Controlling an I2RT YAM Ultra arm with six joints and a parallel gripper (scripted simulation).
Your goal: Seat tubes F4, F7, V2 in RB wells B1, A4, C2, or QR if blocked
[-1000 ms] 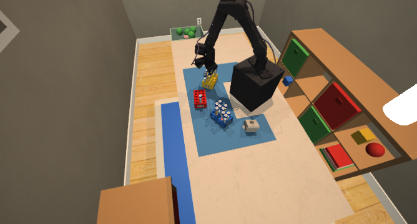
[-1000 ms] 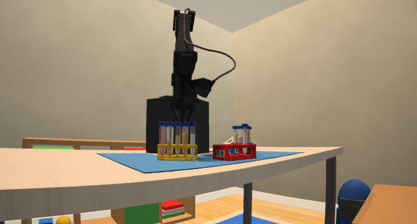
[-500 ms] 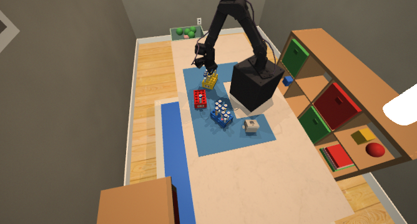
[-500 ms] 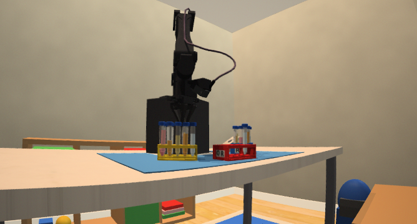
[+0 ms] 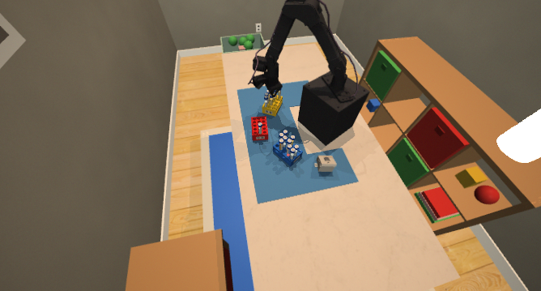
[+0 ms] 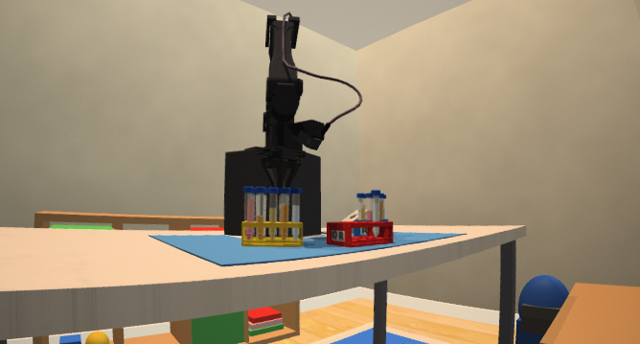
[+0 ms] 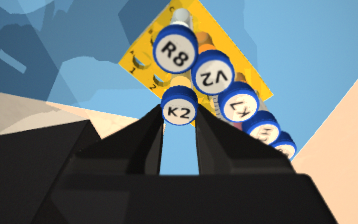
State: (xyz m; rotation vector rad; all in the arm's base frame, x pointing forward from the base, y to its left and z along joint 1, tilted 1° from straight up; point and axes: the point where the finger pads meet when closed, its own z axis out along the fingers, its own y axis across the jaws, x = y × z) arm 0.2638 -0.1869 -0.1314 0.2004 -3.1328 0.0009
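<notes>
The tube lies 10 mm ahead of my hand and 60 mm below it. Round my hand: red rack (120 mm ahead, 140 mm to the left, 100 mm below); then tube R8 (40 mm ahead, 60 mm below); then rack RB (10 mm behind, 20 mm to the right, 100 mm below).
</notes>
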